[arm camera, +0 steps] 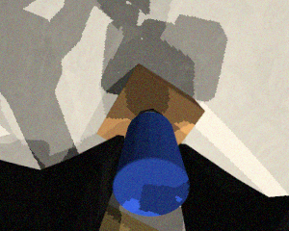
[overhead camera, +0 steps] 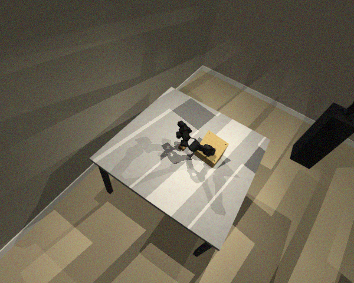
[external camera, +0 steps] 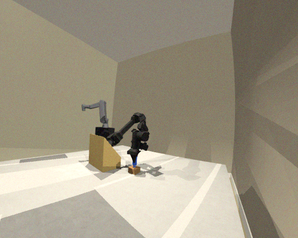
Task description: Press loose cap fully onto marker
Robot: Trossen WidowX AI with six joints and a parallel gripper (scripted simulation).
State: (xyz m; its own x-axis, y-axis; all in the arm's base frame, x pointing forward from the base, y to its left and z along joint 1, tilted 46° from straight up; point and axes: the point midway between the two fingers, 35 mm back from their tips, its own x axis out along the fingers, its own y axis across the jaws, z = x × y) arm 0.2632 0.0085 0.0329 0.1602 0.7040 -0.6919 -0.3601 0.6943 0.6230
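My gripper tip is now 10 mm below the blue cap. Round my gripper tip: brown holder block 60 mm below.
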